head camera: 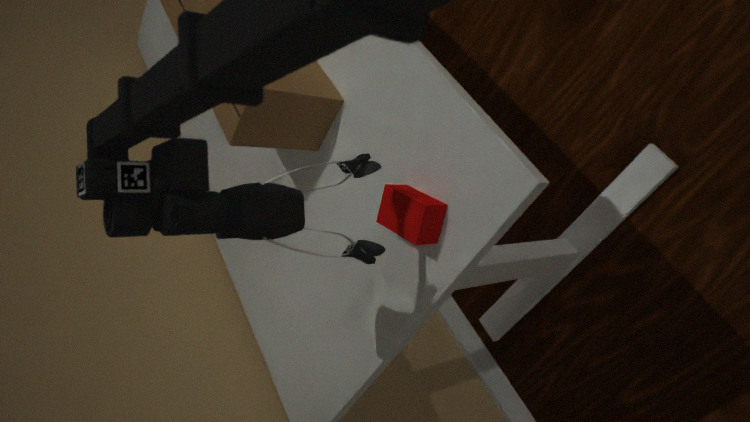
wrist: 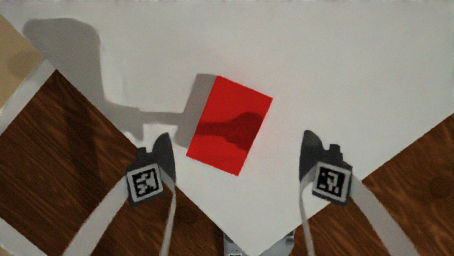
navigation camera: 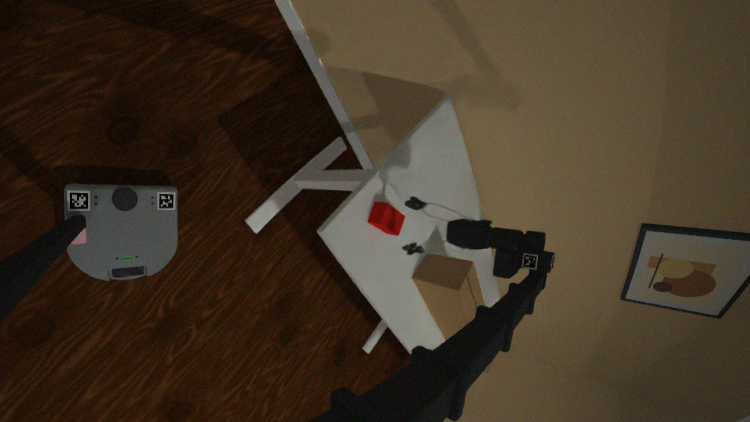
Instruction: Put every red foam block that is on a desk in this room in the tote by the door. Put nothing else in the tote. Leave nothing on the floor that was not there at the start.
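Frame: origin at the robot's base, x ahead, y left, z up, level; metres.
Where they show: gripper, fingertip midpoint: (head camera: 379, 208) (wrist: 236, 149) (navigation camera: 404, 225); robot's base, link origin: (navigation camera: 125, 198).
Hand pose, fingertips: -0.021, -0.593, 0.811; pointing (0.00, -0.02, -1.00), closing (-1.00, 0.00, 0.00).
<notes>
Things, the pixels of their top centre, and the offset from my fingertips, as dx, dy, dz. Level surfaces: height alone.
- red foam block, top centre: (wrist: 227, 128) (head camera: 399, 213) (navigation camera: 393, 219) +0.008, -0.008, -0.046
- white desk, surface height: dz -0.091
- brown cardboard box, top centre: (head camera: 217, 72) (navigation camera: 473, 297) -0.257, -0.309, +0.089
A red foam block (head camera: 412, 215) (navigation camera: 386, 218) (wrist: 230, 125) lies on the white desk (head camera: 440, 125) (navigation camera: 361, 267) (wrist: 350, 55), near one corner. My gripper (head camera: 364, 208) (navigation camera: 414, 225) (wrist: 236, 149) is open and empty above the desk. In the head camera view its fingertips point toward the block, with a gap before it. In the wrist view the block lies ahead, between the lines of the two fingers and nearer the left one, turned at a slant. A finger's shadow falls on the block. The tote by the door does not show.
A brown cardboard box (head camera: 288, 120) (navigation camera: 445, 272) stands on the desk beside the gripper. The desk's white leg (head camera: 621, 209) (navigation camera: 293, 183) reaches over the wooden floor. My wheeled base (navigation camera: 125, 230) is on the floor. The wall (head camera: 104, 293) (navigation camera: 576, 131) runs behind the desk, with a framed picture (navigation camera: 684, 271).
</notes>
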